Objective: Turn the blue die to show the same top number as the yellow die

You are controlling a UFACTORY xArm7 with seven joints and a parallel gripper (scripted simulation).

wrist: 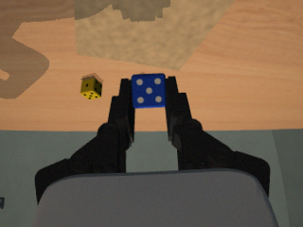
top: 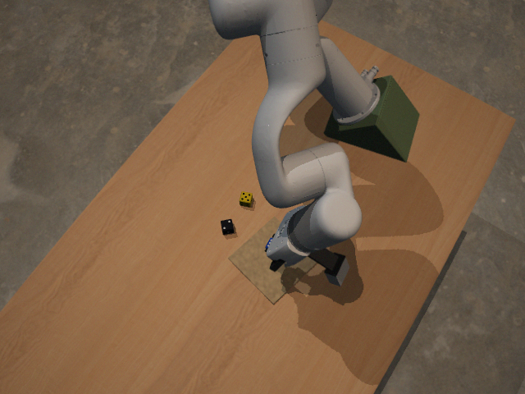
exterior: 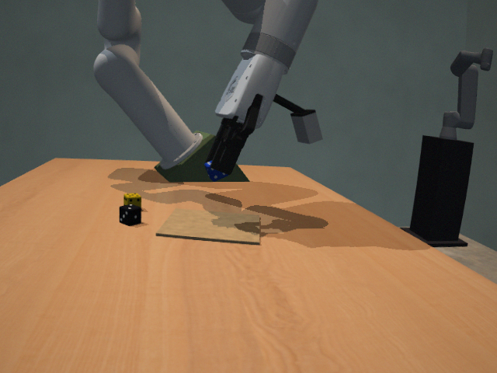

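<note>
Now: the blue die 1 cm to the right of my hand and 2 cm below it. Round my hand: black die (1 cm ahead, 13 cm to the right, 9 cm below); yellow die (7 cm behind, 14 cm to the right, 9 cm below); tan mat (1 cm to the right, 10 cm below).
</note>
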